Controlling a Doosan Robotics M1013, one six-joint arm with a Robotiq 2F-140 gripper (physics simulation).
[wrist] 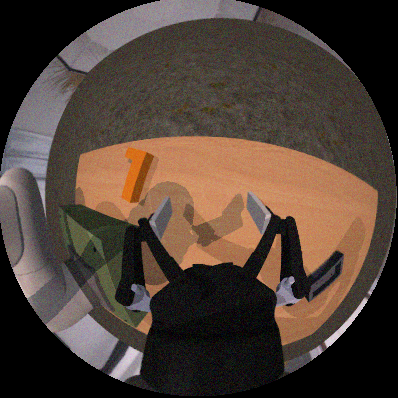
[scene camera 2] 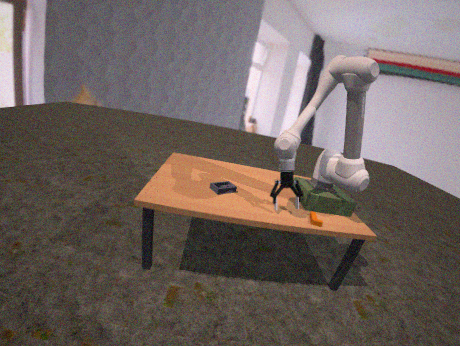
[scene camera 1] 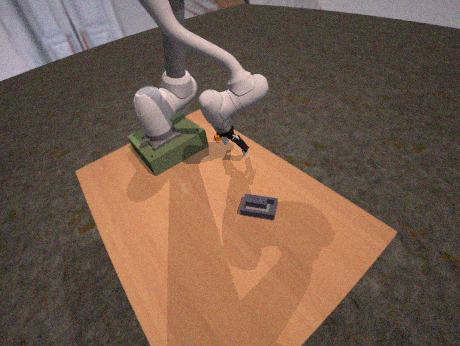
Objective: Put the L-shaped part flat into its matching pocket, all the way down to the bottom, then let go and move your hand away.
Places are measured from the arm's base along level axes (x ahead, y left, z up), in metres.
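Where they show: gripper, between the fingertips: (wrist: 208, 202) (scene camera 2: 286, 209) (scene camera 1: 236, 148); arm's base, origin of its link: (wrist: 88, 278) (scene camera 2: 320, 187) (scene camera 1: 162, 136).
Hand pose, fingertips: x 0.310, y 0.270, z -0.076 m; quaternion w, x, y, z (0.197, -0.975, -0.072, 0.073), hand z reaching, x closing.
Things, the pixels of their centre, and the offset from my fingertips. Level surfaces: height alone.
- orange L-shaped part, middle of its body: (wrist: 131, 173) (scene camera 1: 222, 134) (scene camera 2: 315, 218) dx -0.176, dy +0.040, dz -0.012 m
- dark grey block with the pocket, middle of its body: (wrist: 324, 276) (scene camera 1: 259, 206) (scene camera 2: 223, 187) dx +0.365, dy -0.178, dz -0.009 m
- wooden table, height of its surface: dz -0.027 m
The orange L-shaped part (scene camera 1: 217, 137) (scene camera 2: 316, 219) (wrist: 135, 178) lies on the table near the base end, beside the green base block. The dark grey block with the pocket (scene camera 1: 257, 215) (scene camera 2: 226, 190) (wrist: 339, 259) lies flat on the table, well away from the part, with a recess in its top. My gripper (scene camera 1: 235, 147) (scene camera 2: 287, 205) (wrist: 208, 202) is wide open and empty. It hangs above the table between the two, nearer to the orange part, which lies off to the left of the fingers in the wrist view.
The green base block (scene camera 1: 180, 154) (scene camera 2: 327, 202) (wrist: 85, 215) carries the arm and stands close to the orange part. The wooden table (scene camera 1: 125, 225) (scene camera 2: 165, 200) (wrist: 280, 165) has a long edge just beyond the part. Arm shadows fall across the table top.
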